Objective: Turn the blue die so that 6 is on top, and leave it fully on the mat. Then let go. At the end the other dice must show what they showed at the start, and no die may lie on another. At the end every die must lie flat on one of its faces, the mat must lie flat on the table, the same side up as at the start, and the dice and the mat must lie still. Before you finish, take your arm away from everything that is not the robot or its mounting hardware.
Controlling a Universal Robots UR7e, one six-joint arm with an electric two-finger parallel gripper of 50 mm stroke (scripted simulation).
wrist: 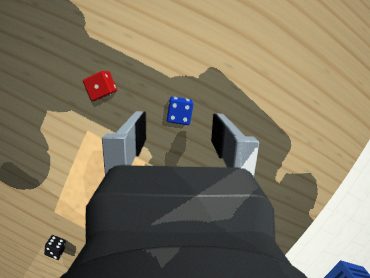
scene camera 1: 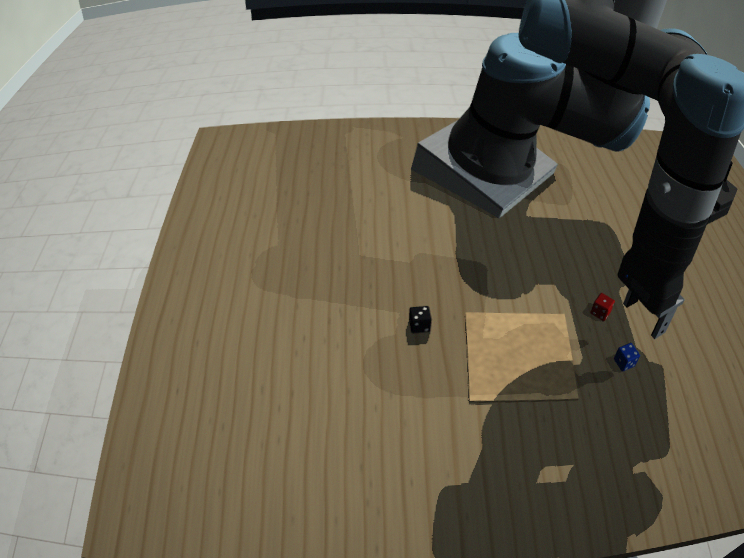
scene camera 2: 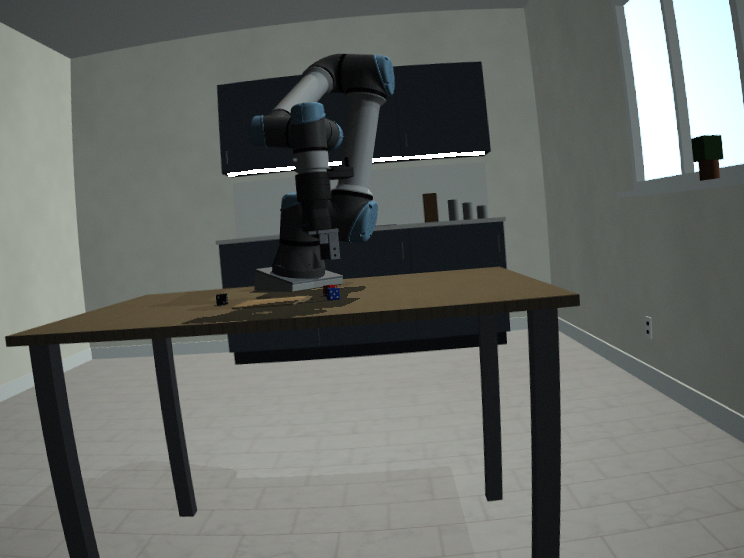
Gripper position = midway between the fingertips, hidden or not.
Observation:
In view: the gripper (scene camera 1: 644,318) and a tan mat (scene camera 1: 512,357).
The tan mat is seen too in the wrist view (wrist: 87,172). The gripper also shows in the wrist view (wrist: 179,126).

